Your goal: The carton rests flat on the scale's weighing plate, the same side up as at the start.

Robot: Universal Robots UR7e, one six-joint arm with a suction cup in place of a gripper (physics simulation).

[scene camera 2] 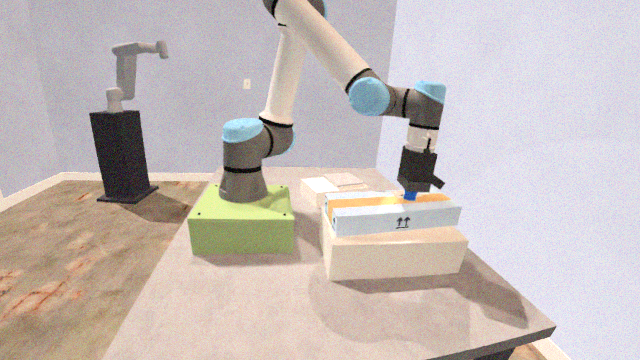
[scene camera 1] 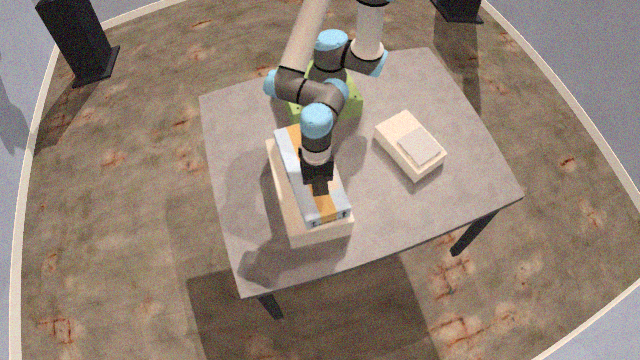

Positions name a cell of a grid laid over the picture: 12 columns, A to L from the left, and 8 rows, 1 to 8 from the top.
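There is a scale (scene camera 1: H4) that I can see, and scene camera 2 gives me the scale (scene camera 2: F5) too. I also see a cream block (scene camera 2: I6), and it is the same with this one: scene camera 1 lets me see the block (scene camera 1: F6) as well. A carton (scene camera 1: F5) is here too.
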